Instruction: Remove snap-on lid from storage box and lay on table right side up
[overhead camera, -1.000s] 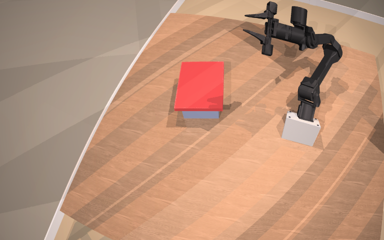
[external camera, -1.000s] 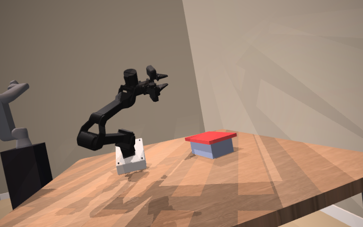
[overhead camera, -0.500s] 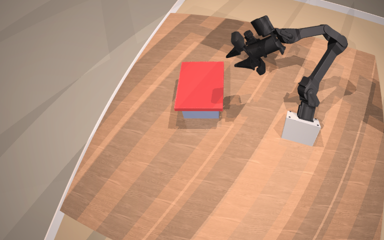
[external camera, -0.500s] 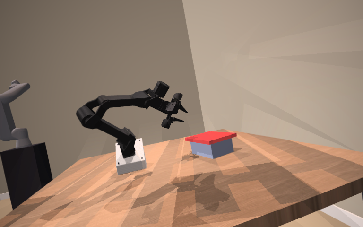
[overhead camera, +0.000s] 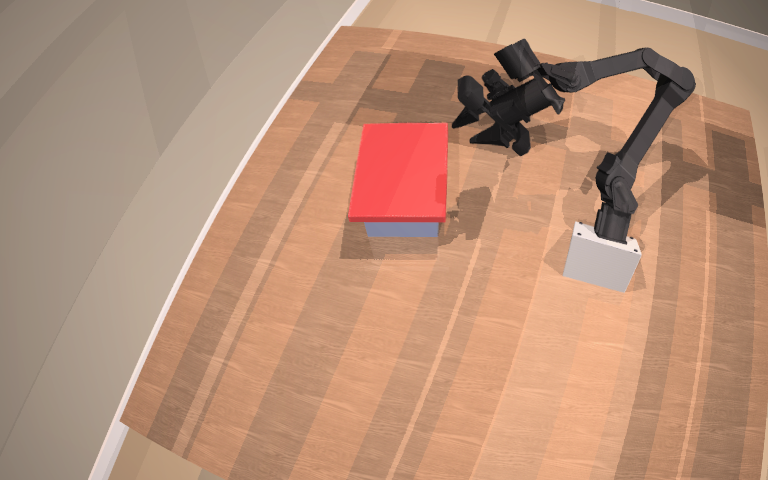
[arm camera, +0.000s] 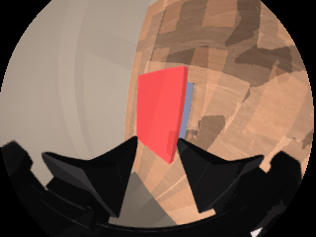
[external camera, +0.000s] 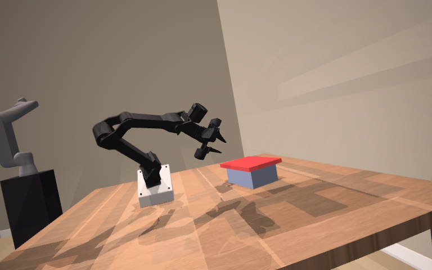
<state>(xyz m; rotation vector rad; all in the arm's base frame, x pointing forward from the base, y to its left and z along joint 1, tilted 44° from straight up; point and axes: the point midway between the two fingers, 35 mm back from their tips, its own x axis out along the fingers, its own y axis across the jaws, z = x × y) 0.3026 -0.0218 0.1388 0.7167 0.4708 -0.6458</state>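
Now: the red lid 120 mm ahead of my gripper tip, 30 mm to the left of it and 90 mm below it. The rest, counted from my gripper tip: blue-grey storage box (120 mm ahead, 30 mm to the left, 140 mm below).
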